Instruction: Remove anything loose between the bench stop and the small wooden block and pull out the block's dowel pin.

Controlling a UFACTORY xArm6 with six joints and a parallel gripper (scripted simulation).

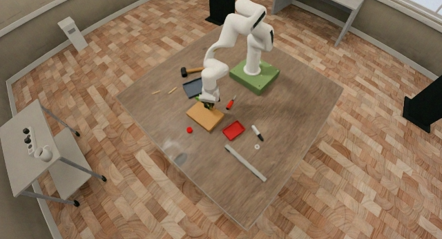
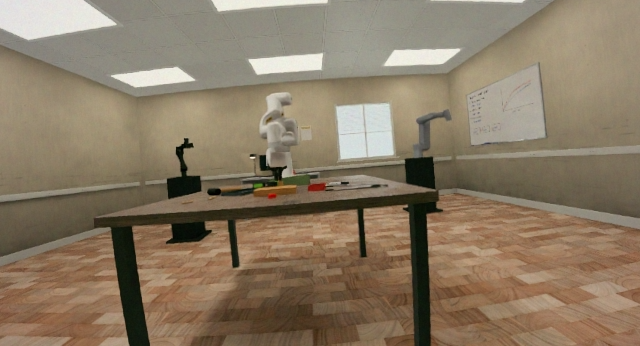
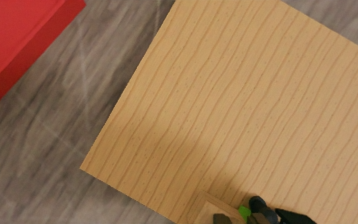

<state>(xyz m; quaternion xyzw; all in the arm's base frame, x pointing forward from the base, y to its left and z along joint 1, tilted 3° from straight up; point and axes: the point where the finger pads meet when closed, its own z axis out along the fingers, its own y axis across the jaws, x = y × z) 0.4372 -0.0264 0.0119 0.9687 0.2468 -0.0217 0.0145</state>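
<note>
Now: hand 20 mm above the dowel pin. Round my hand: tan bench board 50 mm ahead, 10 mm to the right, 60 mm below; then red cap 200 mm ahead, 20 mm to the right, 70 mm below; then small wooden block 40 mm below.
</note>
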